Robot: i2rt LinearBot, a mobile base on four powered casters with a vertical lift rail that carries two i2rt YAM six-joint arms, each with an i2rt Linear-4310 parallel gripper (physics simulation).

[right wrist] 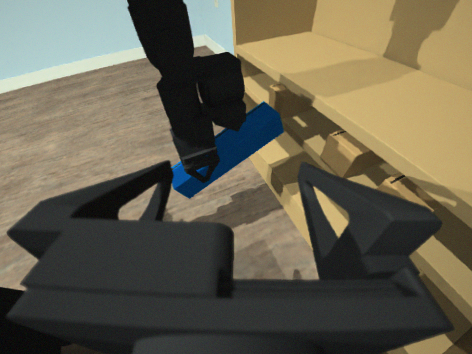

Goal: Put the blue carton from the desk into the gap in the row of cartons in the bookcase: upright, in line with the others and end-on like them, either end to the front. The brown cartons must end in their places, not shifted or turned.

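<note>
The blue carton point(240, 147) is held in the air, its long side slanting toward the bookcase point(272, 56). Its far end overlaps the shelf front in the view; whether it is inside cannot be told. My left gripper point(201, 171) is shut on the carton near its near end, with one finger hidden. A far brown carton point(289, 101), a middle brown carton point(345, 152) and a nearer brown carton point(407, 192) stand below the upper shelf board, partly hidden by it. A wider space shows between the far and middle ones. My right gripper point(235, 168) is open and empty in the foreground.
The upper shelf board point(380, 102) overhangs the brown cartons along the right. The bookcase's side panel point(272, 22) rises at the back. The black left arm point(165, 40) comes down from the top. Wooden floor point(85, 125) lies to the left, before a blue wall point(65, 30).
</note>
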